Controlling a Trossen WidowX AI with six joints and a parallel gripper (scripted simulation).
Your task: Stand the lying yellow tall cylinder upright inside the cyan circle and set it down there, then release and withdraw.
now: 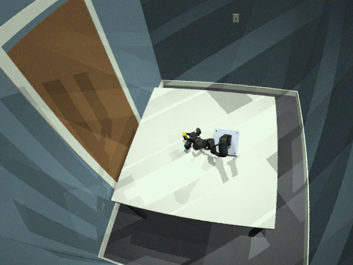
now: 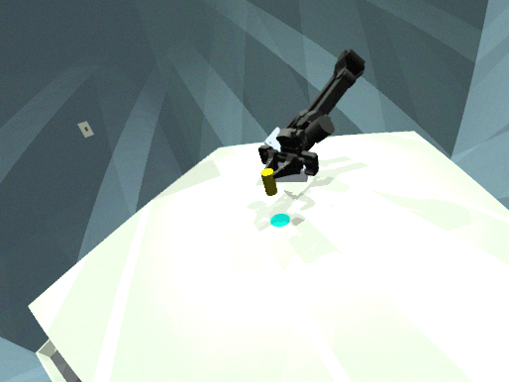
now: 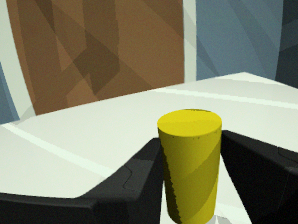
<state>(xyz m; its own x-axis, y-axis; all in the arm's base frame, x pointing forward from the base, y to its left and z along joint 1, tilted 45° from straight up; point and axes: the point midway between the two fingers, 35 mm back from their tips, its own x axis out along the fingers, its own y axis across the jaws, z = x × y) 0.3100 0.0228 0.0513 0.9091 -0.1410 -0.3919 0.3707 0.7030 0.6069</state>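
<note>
My gripper tip is now 160 mm above the cyan circle, 10 mm to the right of it and 10 mm past it. The rest, counted from my gripper tip: yellow cylinder (20 mm below).
</note>
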